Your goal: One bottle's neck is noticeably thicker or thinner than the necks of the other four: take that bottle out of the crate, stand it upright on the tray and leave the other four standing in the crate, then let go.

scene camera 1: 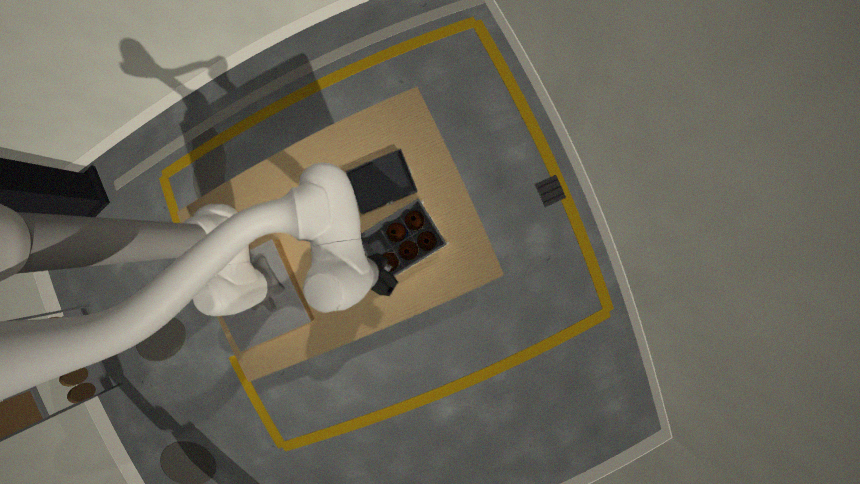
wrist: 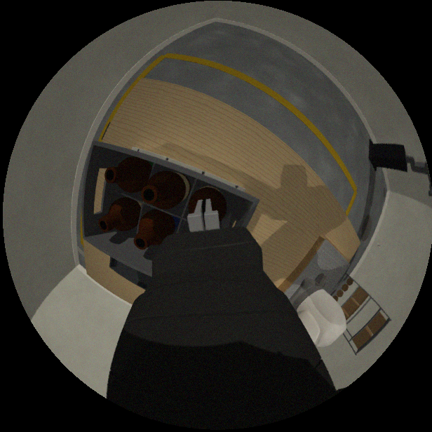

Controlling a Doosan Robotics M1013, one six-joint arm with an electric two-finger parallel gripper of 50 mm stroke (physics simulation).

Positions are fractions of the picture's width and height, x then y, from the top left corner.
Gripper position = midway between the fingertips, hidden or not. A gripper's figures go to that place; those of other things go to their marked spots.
Scene:
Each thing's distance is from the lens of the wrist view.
my gripper (wrist: 0.47, 0.48): 0.16 m
brown bottle (wrist: 0.31, 0.40): 0.24 m

